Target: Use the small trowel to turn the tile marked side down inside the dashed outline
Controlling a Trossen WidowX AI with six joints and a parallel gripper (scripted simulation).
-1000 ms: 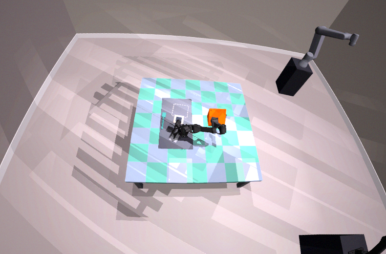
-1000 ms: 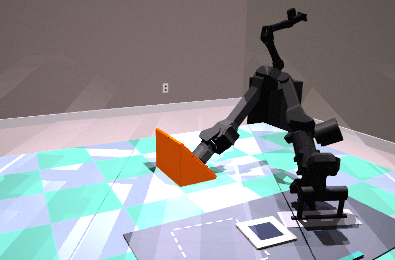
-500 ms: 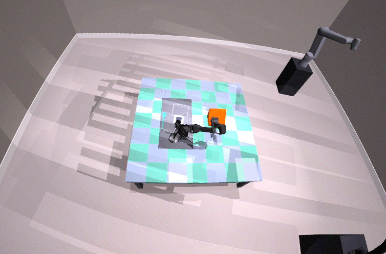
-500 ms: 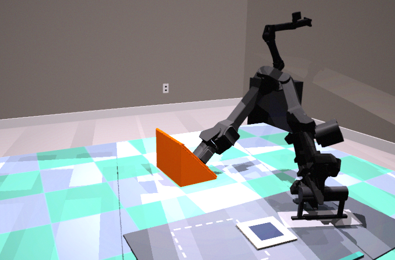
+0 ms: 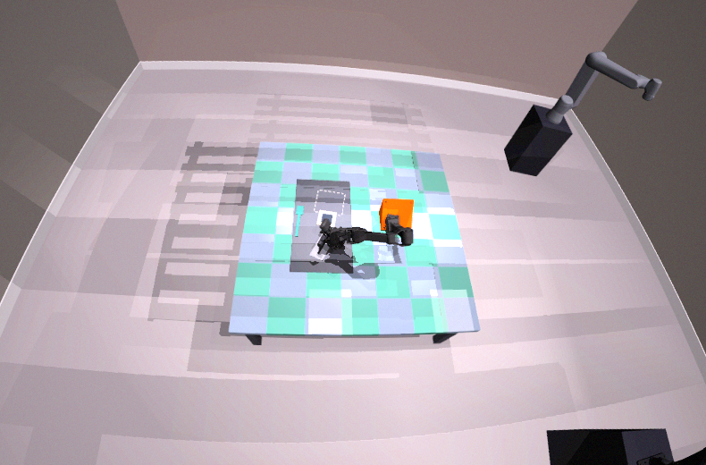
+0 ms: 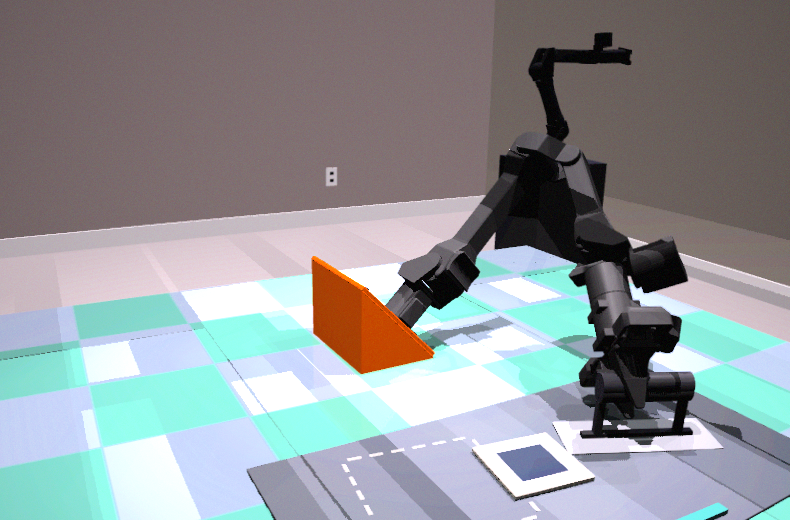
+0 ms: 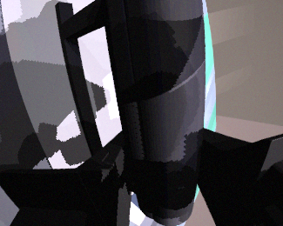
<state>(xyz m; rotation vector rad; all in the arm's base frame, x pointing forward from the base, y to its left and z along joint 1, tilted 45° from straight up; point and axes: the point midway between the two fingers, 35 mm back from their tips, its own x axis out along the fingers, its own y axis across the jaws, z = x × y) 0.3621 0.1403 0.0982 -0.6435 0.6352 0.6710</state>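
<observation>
Now: gripper tip 1 cm short of the grey mat, 11 cm to the left of it and 7 cm above it. From my gripper tip the other things lie so: tile 1 cm behind, 14 cm to the right, 5 cm below; then cyan trowel 15 cm ahead, 12 cm to the right, 5 cm below.
</observation>
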